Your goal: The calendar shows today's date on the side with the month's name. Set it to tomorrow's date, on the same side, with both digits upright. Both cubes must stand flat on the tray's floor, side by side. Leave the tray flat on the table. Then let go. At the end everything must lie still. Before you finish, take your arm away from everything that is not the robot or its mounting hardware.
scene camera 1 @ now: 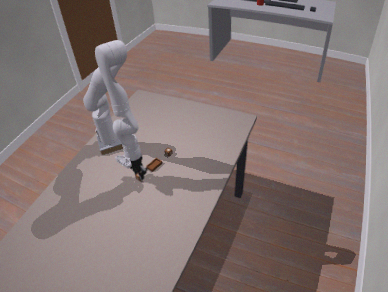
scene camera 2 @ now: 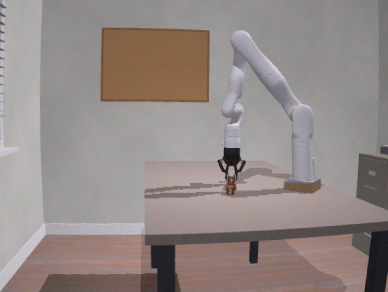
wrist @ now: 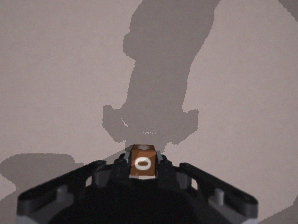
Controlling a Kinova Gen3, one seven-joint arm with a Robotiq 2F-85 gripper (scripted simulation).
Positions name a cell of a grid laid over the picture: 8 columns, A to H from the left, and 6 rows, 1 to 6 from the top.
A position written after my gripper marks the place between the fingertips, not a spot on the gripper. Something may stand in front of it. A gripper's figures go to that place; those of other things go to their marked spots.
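My gripper (wrist: D5), 170 mm from the lens. Calendar cube (wrist: D5), 150 mm from the lens.
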